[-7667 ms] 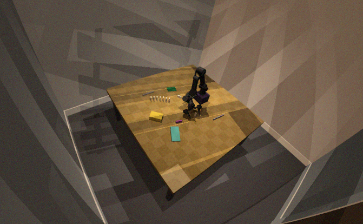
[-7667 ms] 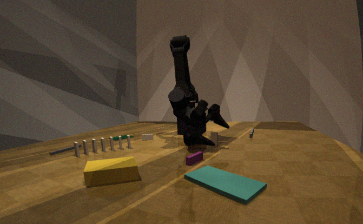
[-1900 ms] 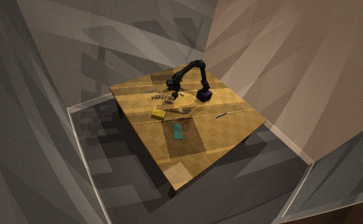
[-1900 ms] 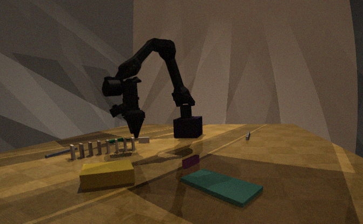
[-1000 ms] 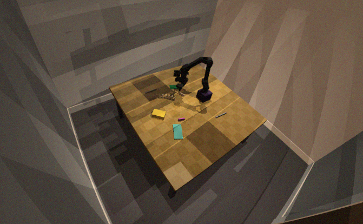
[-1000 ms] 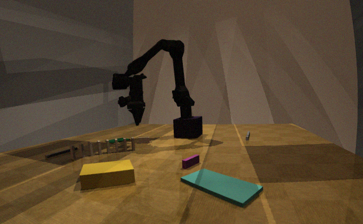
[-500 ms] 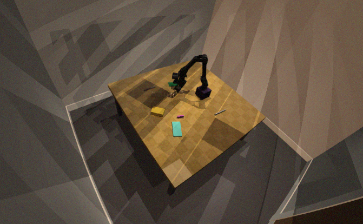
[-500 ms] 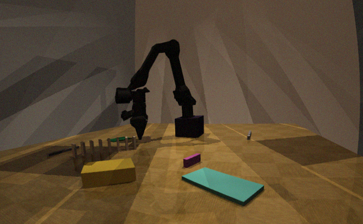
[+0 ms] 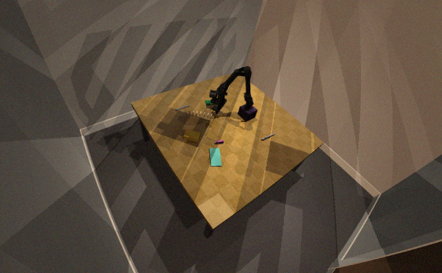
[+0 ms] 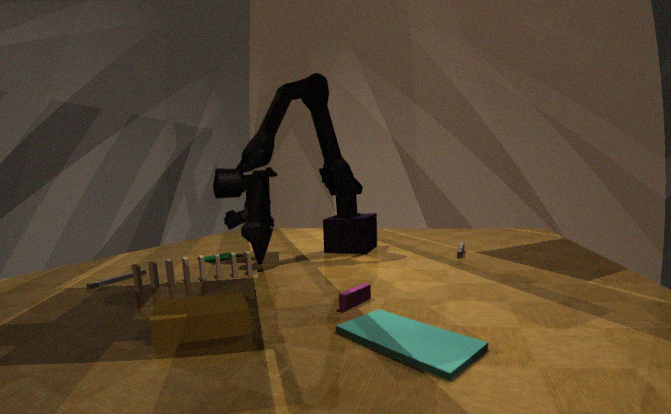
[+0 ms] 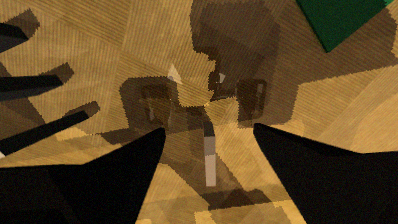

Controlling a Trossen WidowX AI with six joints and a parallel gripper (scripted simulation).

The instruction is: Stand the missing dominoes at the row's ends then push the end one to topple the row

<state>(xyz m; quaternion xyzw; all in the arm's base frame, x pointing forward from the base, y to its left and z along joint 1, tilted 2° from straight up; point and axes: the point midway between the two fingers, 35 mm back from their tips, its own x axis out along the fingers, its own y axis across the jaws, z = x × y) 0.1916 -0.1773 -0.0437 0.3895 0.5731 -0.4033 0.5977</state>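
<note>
My gripper tip is now 28 cm to the right of the purple block, 24 cm short of it and 1 cm below it. The rest, counted from my gripper tip: flat teal slab (36 cm to the left, 36 cm ahead); green flat piece (14 cm to the right, 3 cm behind); yellow block (38 cm ahead, 10 cm to the left, 1 cm above).
</note>
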